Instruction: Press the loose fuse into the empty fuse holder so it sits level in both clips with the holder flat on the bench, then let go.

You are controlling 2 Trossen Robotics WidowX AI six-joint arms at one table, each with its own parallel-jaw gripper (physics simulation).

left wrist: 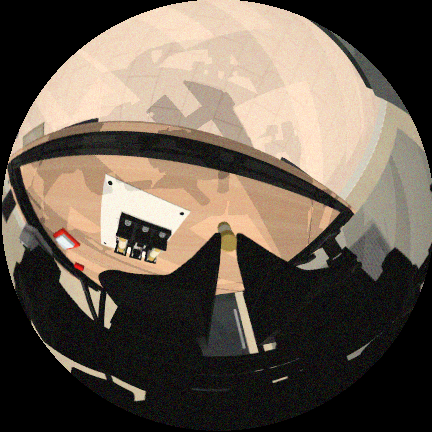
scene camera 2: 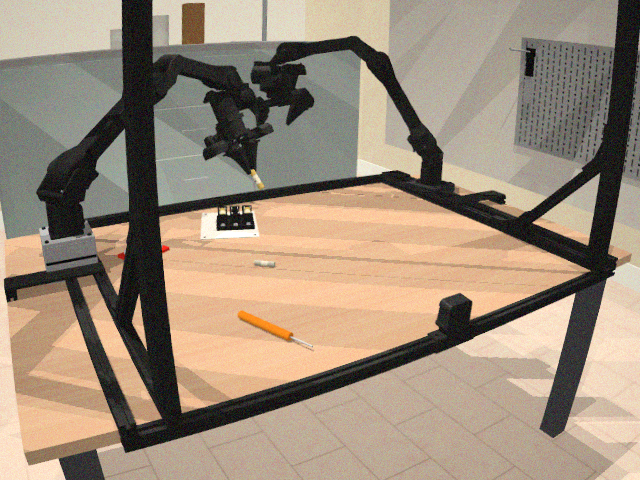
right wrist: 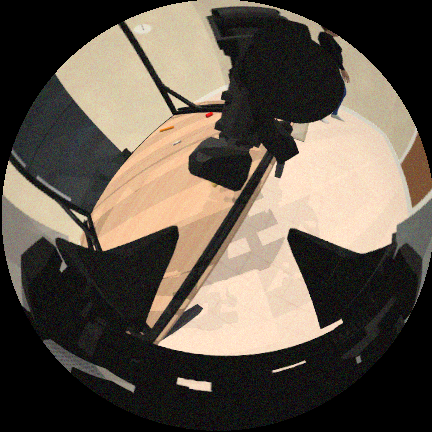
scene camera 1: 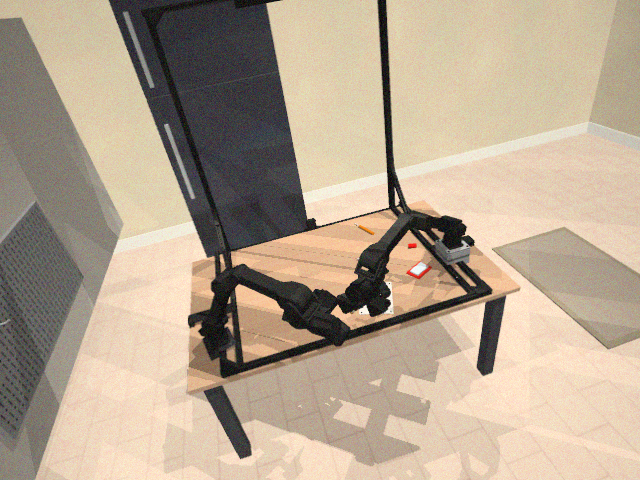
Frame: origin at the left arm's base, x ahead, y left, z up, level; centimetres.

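Where they show: left gripper, fingertip midpoint: (left wrist: 227, 237) (scene camera 2: 252, 173) (scene camera 1: 356, 308); right gripper, fingertip midpoint: (scene camera 2: 272, 127) (right wrist: 234, 232); left arm's base at its link origin: (scene camera 2: 65, 231) (scene camera 1: 452, 243); right arm's base at its link origin: (left wrist: 327, 240) (scene camera 2: 430, 182) (scene camera 1: 218, 340).
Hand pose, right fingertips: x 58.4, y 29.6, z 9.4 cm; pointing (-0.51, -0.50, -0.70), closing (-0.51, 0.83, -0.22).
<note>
Things, the pixels of their centre, and the offset from my right fingertips. "pt": a spot on its surface instead.
- black fuse holder at the middle of its body: (left wrist: 131, 238) (scene camera 2: 228, 217) (scene camera 1: 375, 294) dy -20.6, dx -21.2, dz -15.4 cm
- white plate at a spot on its surface: (left wrist: 117, 200) pt dy -14.3, dx -22.7, dz -17.0 cm
- gold-capped fuse at the middle of its body: (left wrist: 225, 233) (scene camera 2: 256, 179) dy -11.2, dx -9.8, dz -10.4 cm
- grey-white cylinder at the middle of its body: (scene camera 2: 264, 263) (right wrist: 176, 142) dy -44.9, dx -24.1, dz -16.6 cm
- orange screwdriver at the middle of its body: (scene camera 2: 274, 329) (scene camera 1: 363, 228) dy -67.6, dx -33.6, dz -16.5 cm
- red-rimmed card at the middle of its body: (scene camera 2: 143, 250) (left wrist: 64, 240) (scene camera 1: 419, 269) dy -28.3, dx -43.1, dz -16.5 cm
- small red block at the middle of its body: (left wrist: 78, 266) (scene camera 1: 412, 245) dy -43.9, dx -47.7, dz -16.2 cm
The black fuse holder (scene camera 2: 236, 223) (left wrist: 145, 230) sits on a white plate (scene camera 2: 208, 228) (left wrist: 117, 200) (scene camera 1: 388, 305) on the bench. Its two outer places carry cream-and-gold fuses; the middle place looks empty. My left gripper (left wrist: 227, 237) (scene camera 2: 251, 168) is shut on a gold-capped fuse (scene camera 2: 256, 178) (left wrist: 228, 242). The fuse slants down from the fingertips, in the air above the holder's level and to its right in scene camera 2, apart from it. My right gripper (right wrist: 234, 232) is open and empty, high up beside the left arm. In the right wrist view the left arm hides the holder.
A grey-white cylinder (scene camera 2: 264, 263) (right wrist: 177, 143) lies on the bench. An orange screwdriver (scene camera 2: 265, 325) (scene camera 1: 366, 229) lies near the frame rail (scene camera 2: 310, 382). A red-rimmed card (scene camera 1: 419, 269) (left wrist: 66, 240) and a small red block (scene camera 1: 412, 245) (left wrist: 79, 267) lie near the left arm's base.
</note>
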